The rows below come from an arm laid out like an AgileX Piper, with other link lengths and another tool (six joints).
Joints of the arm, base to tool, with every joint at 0 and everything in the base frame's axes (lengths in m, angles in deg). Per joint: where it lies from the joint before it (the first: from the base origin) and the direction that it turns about. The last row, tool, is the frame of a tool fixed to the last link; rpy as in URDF.
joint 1: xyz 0 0 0.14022 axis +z
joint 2: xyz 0 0 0 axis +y
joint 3: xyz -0.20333 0 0.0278 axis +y
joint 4: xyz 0.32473 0 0.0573 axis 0.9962 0 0.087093
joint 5: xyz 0 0 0 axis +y
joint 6: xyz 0.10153 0 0.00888 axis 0.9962 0 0.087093
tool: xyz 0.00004 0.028 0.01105 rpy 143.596 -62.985 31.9
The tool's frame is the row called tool.
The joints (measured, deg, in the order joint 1, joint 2, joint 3, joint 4, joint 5, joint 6), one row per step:
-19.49, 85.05, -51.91, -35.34, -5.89, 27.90
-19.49, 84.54, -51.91, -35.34, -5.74, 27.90
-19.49, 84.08, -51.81, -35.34, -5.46, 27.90
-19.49, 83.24, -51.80, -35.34, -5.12, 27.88
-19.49, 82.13, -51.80, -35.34, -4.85, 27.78
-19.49, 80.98, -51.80, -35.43, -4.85, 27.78
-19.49, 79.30, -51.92, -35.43, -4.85, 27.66
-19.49, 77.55, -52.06, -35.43, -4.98, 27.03
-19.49, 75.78, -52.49, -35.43, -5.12, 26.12
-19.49, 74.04, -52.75, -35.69, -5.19, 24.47
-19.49, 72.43, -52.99, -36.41, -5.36, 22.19
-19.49, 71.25, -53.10, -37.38, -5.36, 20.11
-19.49, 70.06, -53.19, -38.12, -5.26, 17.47
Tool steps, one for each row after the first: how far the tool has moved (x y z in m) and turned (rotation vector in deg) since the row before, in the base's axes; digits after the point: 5 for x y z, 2 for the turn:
-0.00044, 0.00000, 0.00341, -0.17, -0.35, -0.08
-0.00075, -0.00004, 0.00215, -0.11, -0.10, -0.14
-0.00089, -0.00005, 0.00538, -0.29, -0.49, -0.17
-0.00118, 0.00014, 0.00742, -0.45, -0.79, -0.10
-0.00124, 0.00046, 0.00809, -0.46, -1.06, 0.04
-0.00183, 0.00066, 0.01264, -0.71, -1.66, 0.04
-0.00228, 0.00103, 0.01317, -1.22, -1.72, 0.26
-0.00229, 0.00107, 0.01524, -1.59, -1.94, 0.32
-0.00309, 0.00141, 0.01307, -2.45, -1.41, 0.49
-0.00330, 0.00171, 0.01148, -3.44, -1.02, 0.73
-0.00277, 0.00129, 0.00718, -3.29, -0.33, 0.57
-0.00300, 0.00113, 0.00672, -3.60, -0.16, 0.48

